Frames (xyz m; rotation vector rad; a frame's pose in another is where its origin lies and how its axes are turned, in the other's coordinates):
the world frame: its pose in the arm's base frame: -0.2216 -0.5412 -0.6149 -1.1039 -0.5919 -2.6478
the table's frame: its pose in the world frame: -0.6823 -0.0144 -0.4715 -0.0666 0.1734 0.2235
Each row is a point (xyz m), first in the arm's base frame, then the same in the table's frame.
Working: the arm's base frame: its pose in the table's frame: 0.6398 -0.4878 1.3571 0.8871 0.3284 2.5487

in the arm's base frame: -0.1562 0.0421 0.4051
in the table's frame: 0.9945 -0.5635 1.5996
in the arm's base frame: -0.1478 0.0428 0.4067
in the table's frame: 0.9893 -0.5601 1.6056
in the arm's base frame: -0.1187 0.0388 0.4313
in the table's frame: 0.9856 -0.5411 1.6386
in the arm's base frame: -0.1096 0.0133 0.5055
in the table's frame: 1.0341 -0.5083 1.6916
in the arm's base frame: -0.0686 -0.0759 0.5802
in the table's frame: 1.0800 -0.4044 1.7397
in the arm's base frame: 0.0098 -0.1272 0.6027
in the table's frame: 1.0547 -0.3211 1.7810
